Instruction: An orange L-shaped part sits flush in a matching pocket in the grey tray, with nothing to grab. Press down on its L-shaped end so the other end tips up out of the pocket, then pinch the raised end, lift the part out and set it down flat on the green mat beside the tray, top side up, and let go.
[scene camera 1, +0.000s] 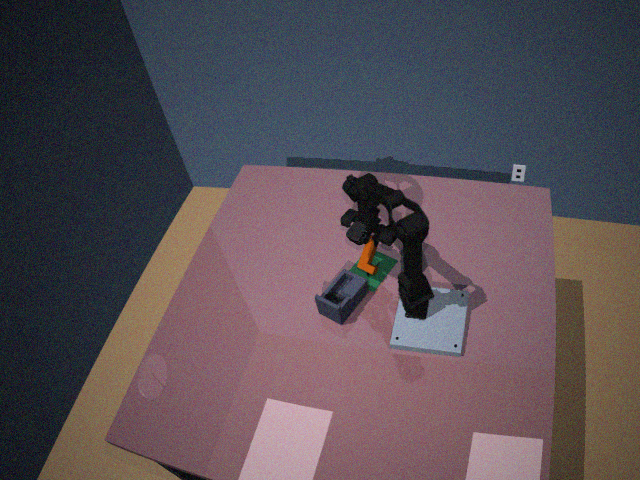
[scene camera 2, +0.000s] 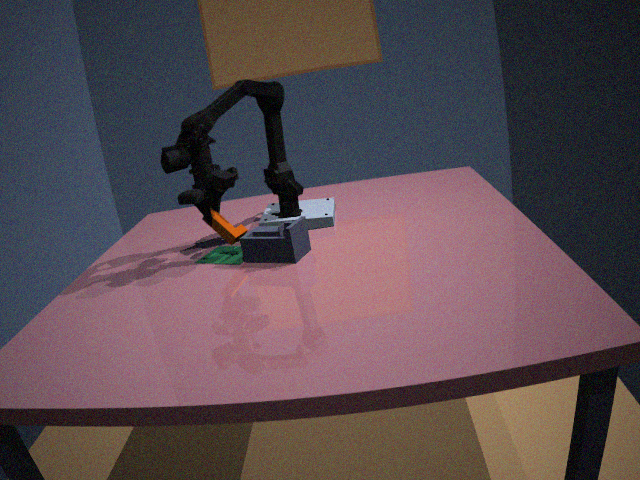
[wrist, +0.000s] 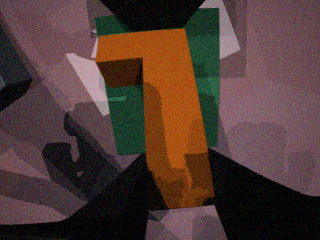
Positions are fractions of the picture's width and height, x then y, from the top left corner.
Labels:
my gripper: scene camera 1 0.58, 0.51; scene camera 2 0.33, 0.46; wrist 0.55, 0.66

